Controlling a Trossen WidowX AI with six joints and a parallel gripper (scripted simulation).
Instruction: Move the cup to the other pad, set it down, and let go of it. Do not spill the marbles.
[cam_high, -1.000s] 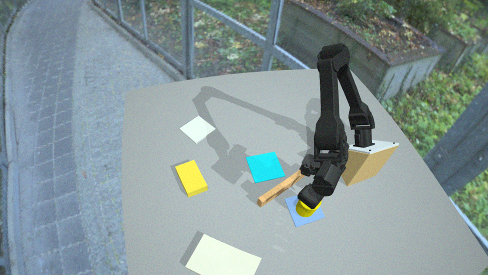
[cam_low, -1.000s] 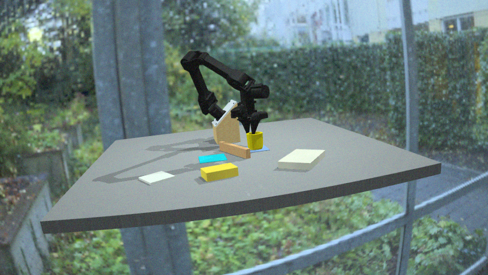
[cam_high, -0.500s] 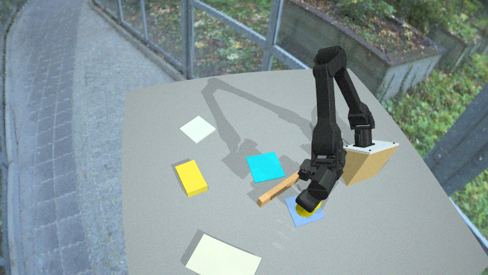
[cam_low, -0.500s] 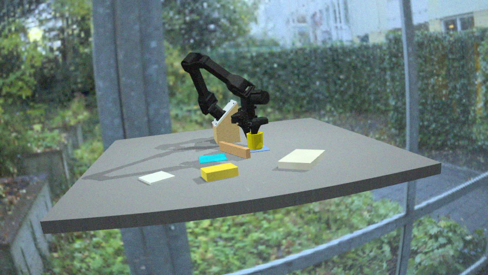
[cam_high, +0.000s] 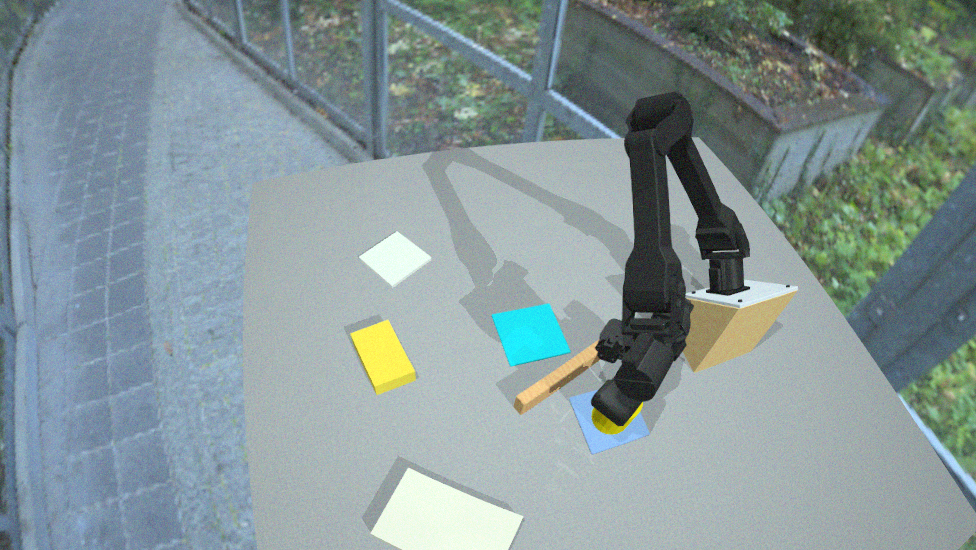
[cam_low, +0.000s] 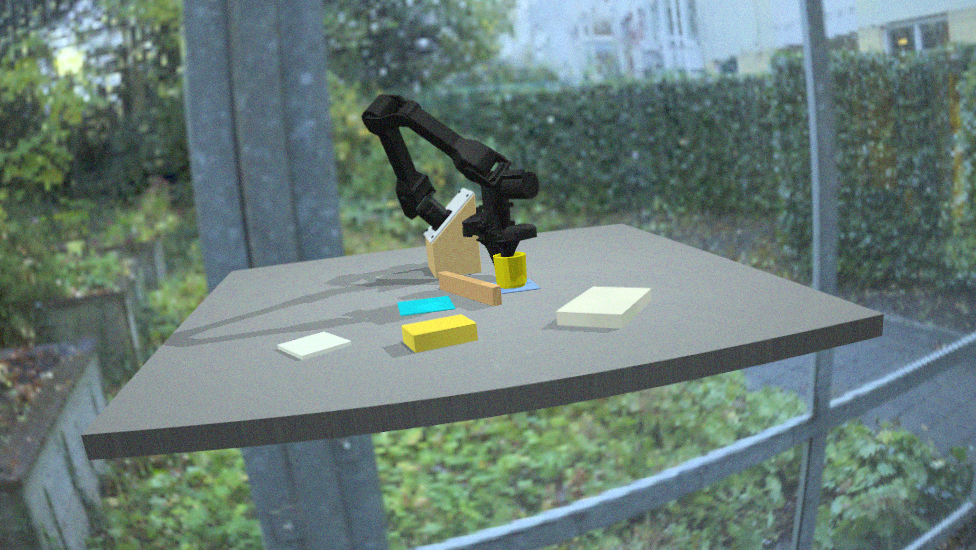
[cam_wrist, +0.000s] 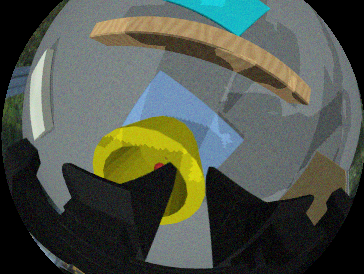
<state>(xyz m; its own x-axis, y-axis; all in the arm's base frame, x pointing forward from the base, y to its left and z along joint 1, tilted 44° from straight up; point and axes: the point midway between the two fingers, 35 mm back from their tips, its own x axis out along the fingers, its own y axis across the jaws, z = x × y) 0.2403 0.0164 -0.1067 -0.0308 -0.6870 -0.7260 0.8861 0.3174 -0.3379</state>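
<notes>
The cyan pad is 90 mm ahead of my gripper tip, 190 mm to the right of it and 50 mm below it. Round my gripper tip: wooden bar (60 mm ahead, 90 mm to the right, 30 mm below); then cream slab (330 mm ahead, 110 mm to the left, 20 mm below); then yellow cup (20 mm ahead, 10 mm to the left).
</notes>
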